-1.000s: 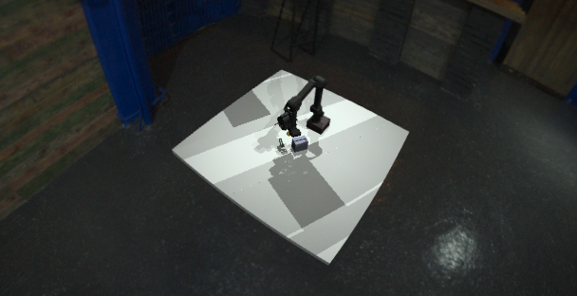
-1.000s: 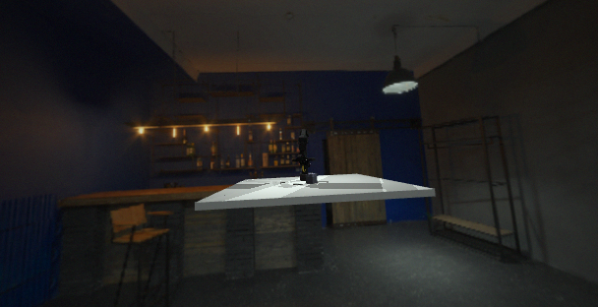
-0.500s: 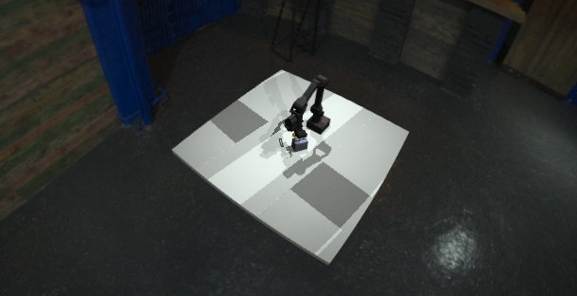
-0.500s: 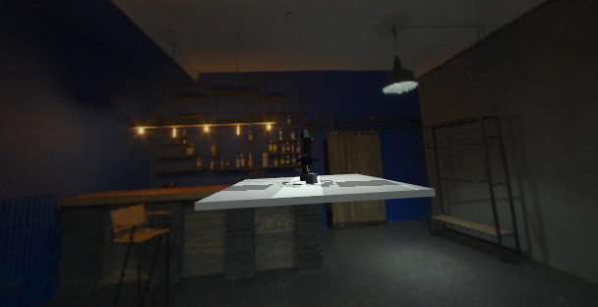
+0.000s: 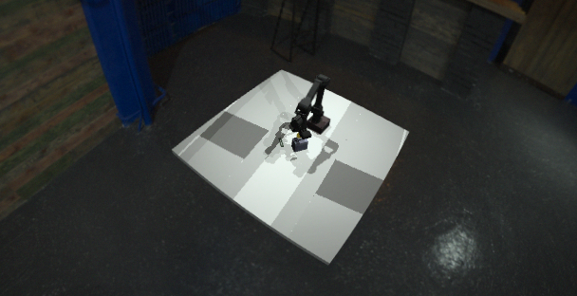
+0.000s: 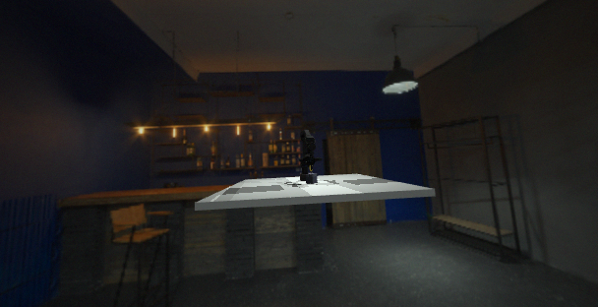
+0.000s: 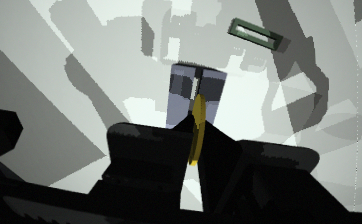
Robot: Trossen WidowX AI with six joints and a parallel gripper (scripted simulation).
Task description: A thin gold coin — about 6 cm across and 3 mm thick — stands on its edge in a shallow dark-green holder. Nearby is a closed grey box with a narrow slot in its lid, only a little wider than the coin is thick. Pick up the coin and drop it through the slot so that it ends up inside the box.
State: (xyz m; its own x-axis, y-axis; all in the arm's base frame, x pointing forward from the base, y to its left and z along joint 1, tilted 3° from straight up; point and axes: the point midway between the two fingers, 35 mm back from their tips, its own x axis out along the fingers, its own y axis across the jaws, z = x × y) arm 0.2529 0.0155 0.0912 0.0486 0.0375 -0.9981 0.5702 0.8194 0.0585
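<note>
Now: gripper tip 20 mm below the gold coin.
</note>
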